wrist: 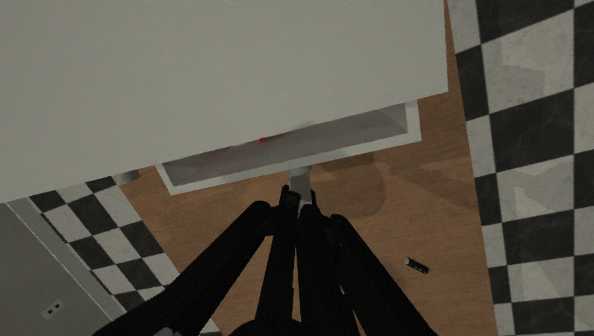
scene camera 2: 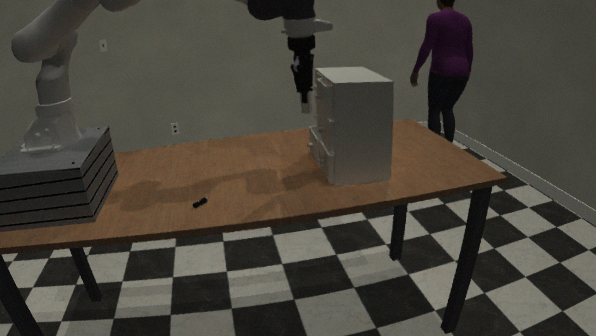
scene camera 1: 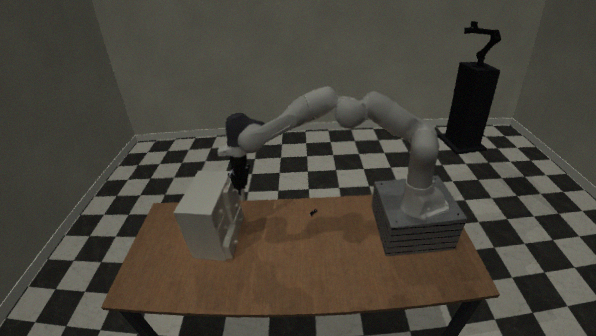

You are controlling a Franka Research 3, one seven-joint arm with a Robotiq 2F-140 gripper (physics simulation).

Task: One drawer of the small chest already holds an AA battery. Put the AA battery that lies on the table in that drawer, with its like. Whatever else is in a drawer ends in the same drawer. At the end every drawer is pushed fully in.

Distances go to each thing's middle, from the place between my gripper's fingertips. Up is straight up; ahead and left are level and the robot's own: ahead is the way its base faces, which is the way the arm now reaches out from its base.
My hand is 16 cm short of the small white chest [scene camera 1: 194, 212], 5 cm above it and 2 cm to the right of it.
